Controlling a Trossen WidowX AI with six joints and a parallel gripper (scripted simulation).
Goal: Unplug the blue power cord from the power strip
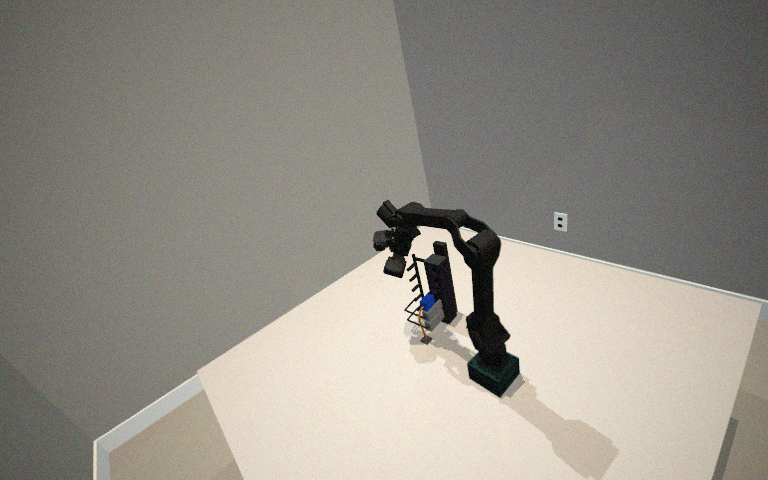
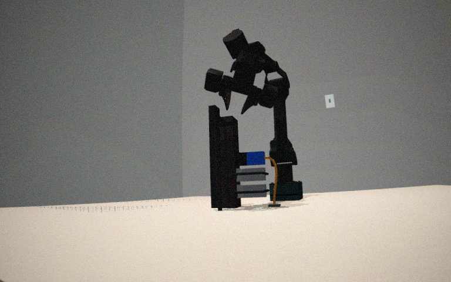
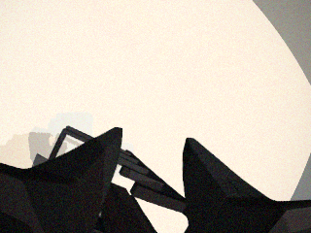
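The blue plug is 12 cm behind my gripper tip and 9 cm below it.
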